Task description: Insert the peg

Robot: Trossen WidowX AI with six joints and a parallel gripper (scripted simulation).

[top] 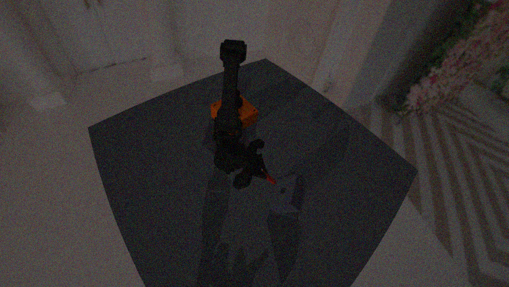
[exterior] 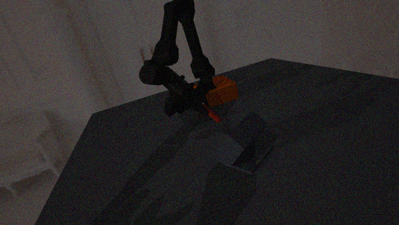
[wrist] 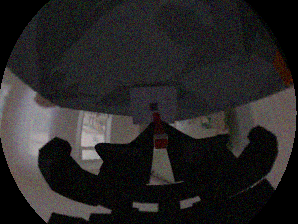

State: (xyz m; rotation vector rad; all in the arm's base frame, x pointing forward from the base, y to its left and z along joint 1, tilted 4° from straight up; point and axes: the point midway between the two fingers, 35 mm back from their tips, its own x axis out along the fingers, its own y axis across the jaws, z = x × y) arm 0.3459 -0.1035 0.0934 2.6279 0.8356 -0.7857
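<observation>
Now: the sloped panel 80 mm ahead of my gripper tip, 50 mm to the left of it and 70 mm below it. Also, from my gripper tip: red peg 10 mm behind, 10 mm to the right, 10 mm above.
</observation>
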